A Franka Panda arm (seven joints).
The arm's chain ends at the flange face. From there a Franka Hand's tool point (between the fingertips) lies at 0.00 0.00 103.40 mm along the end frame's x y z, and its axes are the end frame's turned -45 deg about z.
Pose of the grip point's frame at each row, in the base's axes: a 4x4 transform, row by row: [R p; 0 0 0 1], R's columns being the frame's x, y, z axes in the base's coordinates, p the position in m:
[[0.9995 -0.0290 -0.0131 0.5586], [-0.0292 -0.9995 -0.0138 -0.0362], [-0.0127 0.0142 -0.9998 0.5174], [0 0 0 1]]
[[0.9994 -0.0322 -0.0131 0.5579], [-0.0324 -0.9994 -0.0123 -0.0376], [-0.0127 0.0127 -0.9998 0.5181], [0 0 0 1]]
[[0.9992 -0.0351 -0.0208 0.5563], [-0.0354 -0.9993 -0.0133 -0.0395], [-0.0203 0.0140 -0.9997 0.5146], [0 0 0 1]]
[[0.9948 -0.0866 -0.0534 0.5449], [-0.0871 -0.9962 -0.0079 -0.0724], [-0.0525 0.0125 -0.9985 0.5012], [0 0 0 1]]
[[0.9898 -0.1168 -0.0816 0.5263], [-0.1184 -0.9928 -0.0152 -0.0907], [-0.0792 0.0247 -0.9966 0.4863], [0 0 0 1]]
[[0.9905 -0.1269 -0.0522 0.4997], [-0.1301 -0.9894 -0.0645 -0.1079], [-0.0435 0.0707 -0.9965 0.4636], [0 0 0 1]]
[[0.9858 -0.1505 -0.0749 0.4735], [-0.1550 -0.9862 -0.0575 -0.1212], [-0.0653 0.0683 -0.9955 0.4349], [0 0 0 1]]
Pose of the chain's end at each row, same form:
[[0.6862 -0.7273 -0.0131 0.5600], [-0.7274 -0.6861 -0.0138 -0.0348], [0.0011 0.0190 -0.9998 0.6208], [0 0 0 1]]
[[0.6839 -0.7295 -0.0131 0.5593], [-0.7296 -0.6838 -0.0123 -0.0363], [0.0000 0.0180 -0.9998 0.6215], [0 0 0 1]]
[[0.6817 -0.7314 -0.0208 0.5585], [-0.7316 -0.6816 -0.0133 -0.0381], [-0.0045 0.0243 -0.9997 0.6180], [0 0 0 1]]
[[0.6422 -0.7647 -0.0534 0.5504], [-0.7660 -0.6428 -0.0079 -0.0716], [-0.0283 0.0460 -0.9985 0.6044], [0 0 0 1]]
[[0.6173 -0.7825 -0.0816 0.5347], [-0.7857 -0.6183 -0.0152 -0.0891], [-0.0385 0.0735 -0.9966 0.5893], [0 0 0 1]]
[[0.6107 -0.7901 -0.0522 0.5051], [-0.7916 -0.6076 -0.0645 -0.1012], [0.0192 0.0808 -0.9965 0.5666], [0 0 0 1]]
[[0.5906 -0.8035 -0.0749 0.4812], [-0.8070 -0.5877 -0.0575 -0.1153], [0.0021 0.0945 -0.9955 0.5378], [0 0 0 1]]

